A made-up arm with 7 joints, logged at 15 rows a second.
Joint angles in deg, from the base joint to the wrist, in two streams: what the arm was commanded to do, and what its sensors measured. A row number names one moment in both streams.
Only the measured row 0 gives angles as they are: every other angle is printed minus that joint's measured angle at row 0.
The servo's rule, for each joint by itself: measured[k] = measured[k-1] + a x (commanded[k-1-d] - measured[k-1]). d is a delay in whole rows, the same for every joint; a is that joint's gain. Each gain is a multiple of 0.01, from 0.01 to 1. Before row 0 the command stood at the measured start. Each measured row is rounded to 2 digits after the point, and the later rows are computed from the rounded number. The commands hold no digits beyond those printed.
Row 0, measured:
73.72 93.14 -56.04 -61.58 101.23 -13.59 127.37
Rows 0 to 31, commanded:
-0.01 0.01 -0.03 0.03 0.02 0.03 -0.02
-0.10 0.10 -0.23 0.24 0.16 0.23 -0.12
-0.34 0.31 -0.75 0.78 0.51 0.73 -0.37
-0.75 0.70 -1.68 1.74 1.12 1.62 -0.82
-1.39 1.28 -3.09 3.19 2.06 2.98 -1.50
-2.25 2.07 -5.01 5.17 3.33 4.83 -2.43
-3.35 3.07 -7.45 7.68 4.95 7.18 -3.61
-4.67 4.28 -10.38 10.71 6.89 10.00 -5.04
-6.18 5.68 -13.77 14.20 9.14 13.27 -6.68
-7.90 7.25 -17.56 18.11 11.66 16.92 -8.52
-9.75 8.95 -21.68 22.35 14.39 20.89 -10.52
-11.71 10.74 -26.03 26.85 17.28 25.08 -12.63
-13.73 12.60 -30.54 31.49 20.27 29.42 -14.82
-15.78 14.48 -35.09 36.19 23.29 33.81 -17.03
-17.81 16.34 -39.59 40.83 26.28 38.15 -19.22
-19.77 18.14 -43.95 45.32 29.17 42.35 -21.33
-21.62 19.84 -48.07 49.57 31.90 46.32 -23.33
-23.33 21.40 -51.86 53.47 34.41 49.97 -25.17
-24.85 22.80 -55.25 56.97 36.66 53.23 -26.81
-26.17 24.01 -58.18 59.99 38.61 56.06 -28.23
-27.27 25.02 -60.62 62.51 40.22 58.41 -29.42
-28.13 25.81 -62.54 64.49 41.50 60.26 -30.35
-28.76 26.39 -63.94 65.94 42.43 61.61 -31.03
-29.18 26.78 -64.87 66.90 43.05 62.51 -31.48
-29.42 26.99 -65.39 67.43 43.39 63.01 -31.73
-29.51 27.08 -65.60 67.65 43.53 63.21 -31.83
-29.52 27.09 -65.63 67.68 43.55 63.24 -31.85
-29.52 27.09 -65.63 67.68 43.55 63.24 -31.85
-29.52 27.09 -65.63 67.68 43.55 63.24 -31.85
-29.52 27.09 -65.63 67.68 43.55 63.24 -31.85
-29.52 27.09 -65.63 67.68 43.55 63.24 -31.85
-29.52 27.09 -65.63 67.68 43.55 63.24 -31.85
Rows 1 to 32, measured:
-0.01 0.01 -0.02 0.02 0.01 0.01 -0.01
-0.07 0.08 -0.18 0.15 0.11 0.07 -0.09
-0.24 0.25 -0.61 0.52 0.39 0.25 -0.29
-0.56 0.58 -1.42 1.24 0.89 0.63 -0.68
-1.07 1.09 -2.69 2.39 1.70 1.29 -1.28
-1.80 1.81 -4.45 4.03 2.82 2.28 -2.12
-2.76 2.73 -6.73 6.18 4.29 3.65 -3.21
-3.94 3.86 -9.50 8.85 6.08 5.43 -4.55
-5.33 5.19 -12.75 12.01 8.19 7.63 -6.10
-6.92 6.69 -16.41 15.61 10.58 10.23 -7.87
-8.67 8.34 -20.42 19.59 13.21 13.21 -9.80
-10.55 10.09 -24.68 23.87 16.02 16.53 -11.87
-12.52 11.92 -29.13 28.37 18.95 20.14 -14.02
-14.54 13.79 -33.66 32.98 21.94 23.97 -16.22
-16.57 15.65 -38.17 37.61 24.93 27.94 -18.41
-18.55 17.47 -42.56 42.16 27.86 31.97 -20.54
-20.45 19.20 -46.75 46.53 30.65 35.99 -22.58
-22.24 20.81 -50.63 50.62 33.24 39.90 -24.47
-23.86 22.26 -54.14 54.37 35.60 43.63 -26.18
-25.29 23.54 -57.21 57.69 37.68 47.11 -27.68
-26.52 24.62 -59.80 60.53 39.43 50.27 -28.95
-27.52 25.49 -61.88 62.87 40.86 53.07 -29.97
-28.29 26.15 -63.45 64.68 41.94 55.46 -30.74
-28.84 26.61 -64.53 65.99 42.71 57.43 -31.28
-29.20 26.89 -65.18 66.84 43.18 58.99 -31.61
-29.39 27.03 -65.50 67.32 43.42 60.17 -31.77
-29.47 27.07 -65.60 67.53 43.51 61.03 -31.83
-29.50 27.08 -65.62 67.62 43.54 61.65 -31.84
-29.51 27.09 -65.63 67.66 43.55 62.10 -31.85
-29.52 27.09 -65.63 67.67 43.55 62.42 -31.85
-29.52 27.09 -65.63 67.68 43.55 62.65 -31.85
-29.52 27.09 -65.63 67.68 43.55 62.82 -31.85
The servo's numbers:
d 0
a 0.62 0.73 0.76 0.59 0.69 0.28 0.73

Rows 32 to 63, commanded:
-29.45 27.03 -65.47 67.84 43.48 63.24 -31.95
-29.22 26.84 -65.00 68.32 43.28 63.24 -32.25
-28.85 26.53 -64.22 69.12 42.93 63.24 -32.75
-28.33 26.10 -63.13 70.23 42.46 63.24 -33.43
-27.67 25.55 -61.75 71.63 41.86 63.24 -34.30
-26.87 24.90 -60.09 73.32 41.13 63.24 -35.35
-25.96 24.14 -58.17 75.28 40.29 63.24 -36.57
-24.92 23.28 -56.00 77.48 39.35 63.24 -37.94
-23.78 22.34 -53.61 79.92 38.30 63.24 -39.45
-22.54 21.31 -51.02 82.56 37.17 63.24 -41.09
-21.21 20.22 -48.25 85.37 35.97 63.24 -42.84
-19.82 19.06 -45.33 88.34 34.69 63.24 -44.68
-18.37 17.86 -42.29 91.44 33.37 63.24 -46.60
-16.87 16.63 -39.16 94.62 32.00 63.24 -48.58
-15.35 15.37 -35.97 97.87 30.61 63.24 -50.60
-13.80 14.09 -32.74 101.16 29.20 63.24 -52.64
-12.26 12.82 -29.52 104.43 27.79 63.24 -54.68
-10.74 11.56 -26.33 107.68 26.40 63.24 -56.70
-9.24 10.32 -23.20 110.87 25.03 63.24 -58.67
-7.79 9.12 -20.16 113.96 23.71 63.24 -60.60
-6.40 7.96 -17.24 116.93 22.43 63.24 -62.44
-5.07 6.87 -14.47 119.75 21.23 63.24 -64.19
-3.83 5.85 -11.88 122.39 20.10 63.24 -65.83
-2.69 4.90 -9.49 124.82 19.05 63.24 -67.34
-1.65 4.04 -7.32 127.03 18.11 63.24 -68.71
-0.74 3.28 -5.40 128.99 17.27 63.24 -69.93
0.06 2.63 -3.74 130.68 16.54 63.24 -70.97
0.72 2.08 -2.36 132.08 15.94 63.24 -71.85
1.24 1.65 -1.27 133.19 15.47 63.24 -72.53
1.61 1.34 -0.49 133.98 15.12 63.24 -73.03
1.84 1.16 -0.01 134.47 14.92 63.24 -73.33
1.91 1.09 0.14 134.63 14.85 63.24 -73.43
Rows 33 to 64, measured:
-29.48 27.05 -65.51 67.77 43.50 62.94 -31.92
-29.32 26.90 -65.12 68.09 43.35 63.02 -32.16
-29.03 26.63 -64.44 68.70 43.06 63.08 -32.59
-28.60 26.24 -63.44 69.60 42.65 63.12 -33.20
-28.02 25.74 -62.16 70.80 42.10 63.15 -34.00
-27.31 25.13 -60.59 72.29 41.43 63.18 -34.99
-26.47 24.41 -58.75 74.05 40.64 63.20 -36.14
-25.51 23.59 -56.66 76.07 39.75 63.21 -37.45
-24.44 22.68 -54.34 78.34 38.75 63.22 -38.91
-23.26 21.68 -51.82 80.83 37.66 63.23 -40.50
-21.99 20.61 -49.11 83.51 36.49 63.23 -42.21
-20.64 19.48 -46.24 86.36 35.25 63.23 -44.01
-19.23 18.30 -43.24 89.36 33.95 63.23 -45.90
-17.77 17.08 -40.14 92.46 32.60 63.23 -47.86
-16.27 15.83 -36.97 95.65 31.23 63.23 -49.86
-14.74 14.56 -33.76 98.90 29.83 63.23 -51.89
-13.20 13.29 -30.54 102.16 28.42 63.23 -53.93
-11.67 12.03 -27.34 105.42 27.03 63.23 -55.95
-10.16 10.78 -24.19 108.64 25.65 63.23 -57.94
-8.69 9.57 -21.13 111.78 24.31 63.23 -59.88
-7.27 8.39 -18.17 114.82 23.01 63.23 -61.75
-5.91 7.28 -15.36 117.73 21.78 63.23 -63.53
-4.62 6.24 -12.72 120.48 20.62 63.23 -65.21
-3.42 5.26 -10.27 123.04 19.54 63.23 -66.76
-2.32 4.37 -8.03 125.39 18.55 63.23 -68.18
-1.34 3.57 -6.03 127.51 17.67 63.23 -69.46
-0.47 2.88 -4.29 129.38 16.89 63.23 -70.56
0.27 2.30 -2.82 130.97 16.23 63.23 -71.50
0.87 1.83 -1.64 132.28 15.71 63.23 -72.25
1.33 1.47 -0.77 133.28 15.30 63.23 -72.82
1.65 1.24 -0.19 133.98 15.04 63.23 -73.19
1.81 1.13 0.06 134.36 14.91 63.23 -73.37

